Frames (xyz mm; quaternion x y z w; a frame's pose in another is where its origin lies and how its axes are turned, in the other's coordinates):
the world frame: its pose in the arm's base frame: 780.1 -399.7 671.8 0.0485 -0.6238 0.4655 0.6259
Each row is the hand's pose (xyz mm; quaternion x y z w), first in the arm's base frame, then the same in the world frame.
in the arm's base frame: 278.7 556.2 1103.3 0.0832 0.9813 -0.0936 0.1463
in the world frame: 961.8 635.2 -150.7 -0.4434 -0.6622 0.2262 0.5601
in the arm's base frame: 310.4 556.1 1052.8 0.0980 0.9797 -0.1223 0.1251
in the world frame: 913.4 641.0 -184.9 -0.4350 -0.6397 0.2434 0.5850
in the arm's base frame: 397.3 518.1 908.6 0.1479 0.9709 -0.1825 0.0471
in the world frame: 756.0 638.8 -255.8 -0.4284 -0.5594 0.2755 0.6540
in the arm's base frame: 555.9 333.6 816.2 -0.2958 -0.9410 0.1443 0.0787
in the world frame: 549.7 481.1 -274.1 -0.5370 -0.3952 0.2839 0.6891
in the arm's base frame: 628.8 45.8 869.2 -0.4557 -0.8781 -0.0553 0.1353
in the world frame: 427.8 245.0 -131.6 -0.7350 -0.2558 0.2293 0.5846
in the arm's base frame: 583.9 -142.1 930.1 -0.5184 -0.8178 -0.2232 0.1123
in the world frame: 389.5 136.6 35.1 -0.8499 -0.2113 0.1711 0.4514
